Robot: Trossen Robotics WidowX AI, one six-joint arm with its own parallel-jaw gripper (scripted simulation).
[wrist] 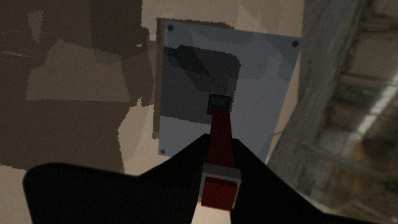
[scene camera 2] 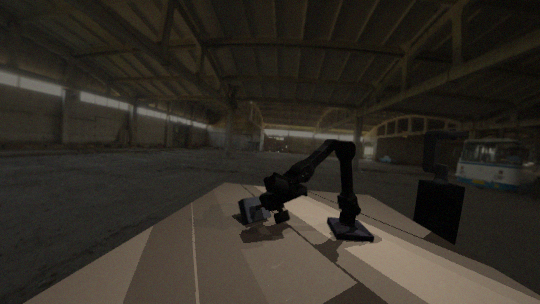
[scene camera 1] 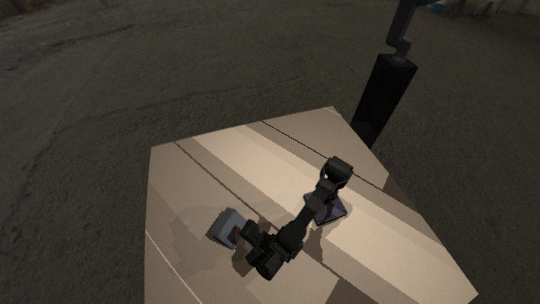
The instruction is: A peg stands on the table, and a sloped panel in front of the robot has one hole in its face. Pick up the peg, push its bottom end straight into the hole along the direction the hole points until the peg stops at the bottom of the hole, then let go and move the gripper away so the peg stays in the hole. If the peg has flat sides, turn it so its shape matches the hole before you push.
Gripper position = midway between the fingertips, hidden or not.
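A red peg is what I am carrying, and it is my gripper (scene camera 1: pixel 245 234) that holds it.
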